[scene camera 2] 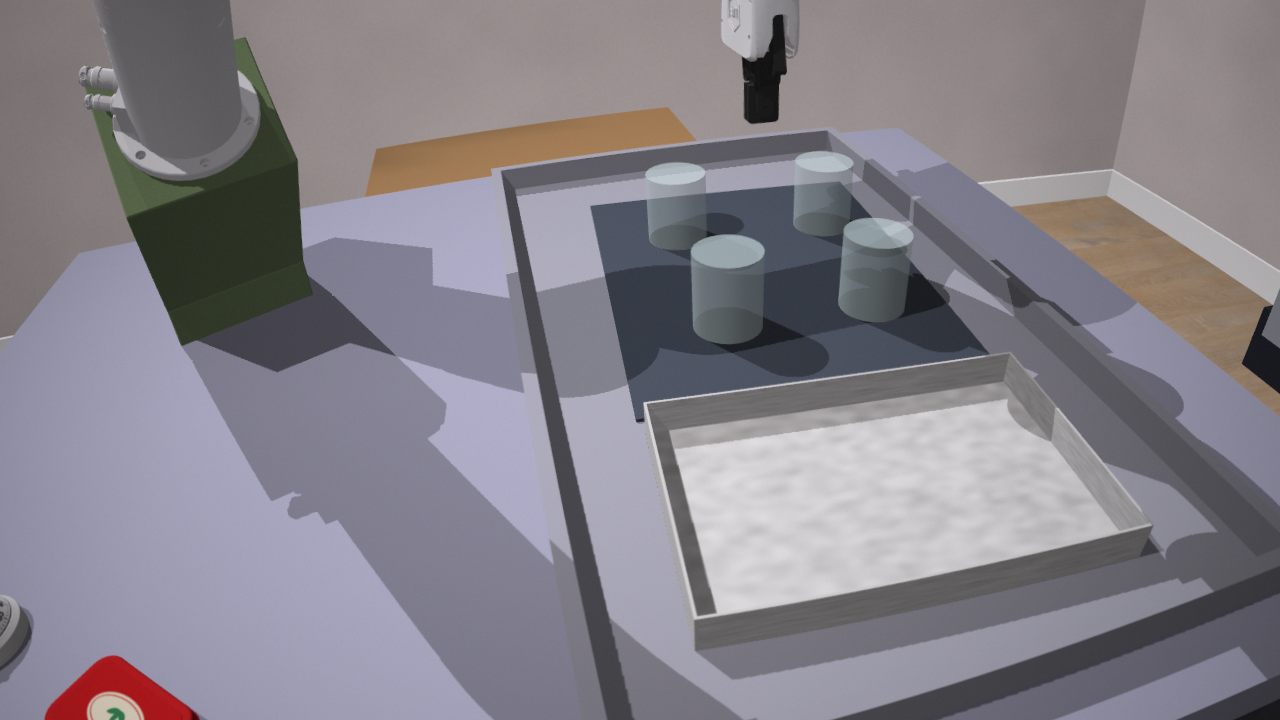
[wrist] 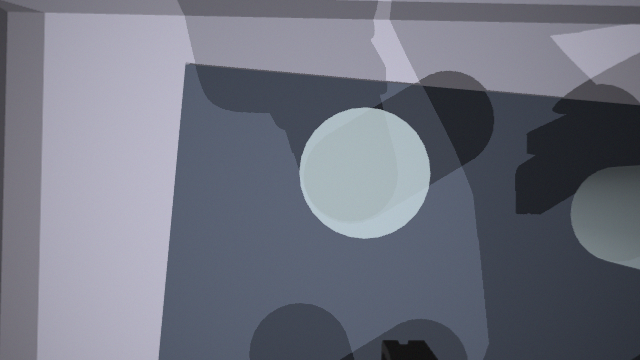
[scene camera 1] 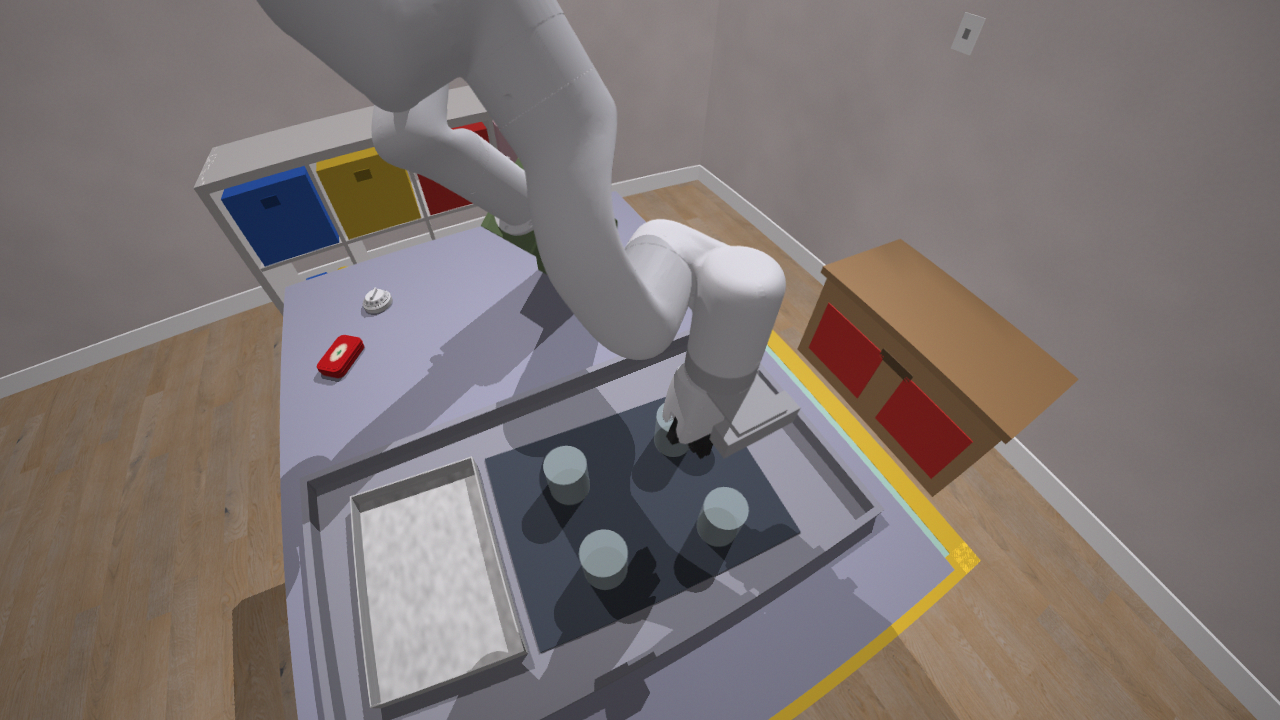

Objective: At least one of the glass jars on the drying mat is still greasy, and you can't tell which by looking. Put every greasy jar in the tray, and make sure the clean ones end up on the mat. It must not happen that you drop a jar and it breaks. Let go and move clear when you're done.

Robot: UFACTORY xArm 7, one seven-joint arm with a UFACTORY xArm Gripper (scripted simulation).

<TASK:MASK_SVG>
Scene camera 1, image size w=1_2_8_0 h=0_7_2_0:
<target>grey tray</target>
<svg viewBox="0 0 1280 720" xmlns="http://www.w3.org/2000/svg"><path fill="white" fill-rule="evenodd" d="M473 457L350 496L357 597L370 708L384 708L528 654L498 549L478 467Z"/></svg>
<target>jar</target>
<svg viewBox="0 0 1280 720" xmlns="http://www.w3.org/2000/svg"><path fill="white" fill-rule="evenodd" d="M733 488L716 488L705 498L697 520L697 531L702 540L709 545L722 547L730 544L747 520L749 514L748 503L745 497Z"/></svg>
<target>red device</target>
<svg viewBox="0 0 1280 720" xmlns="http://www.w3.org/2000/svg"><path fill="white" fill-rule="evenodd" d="M363 341L359 337L339 336L318 362L318 371L324 376L342 378L364 349Z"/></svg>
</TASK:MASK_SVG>
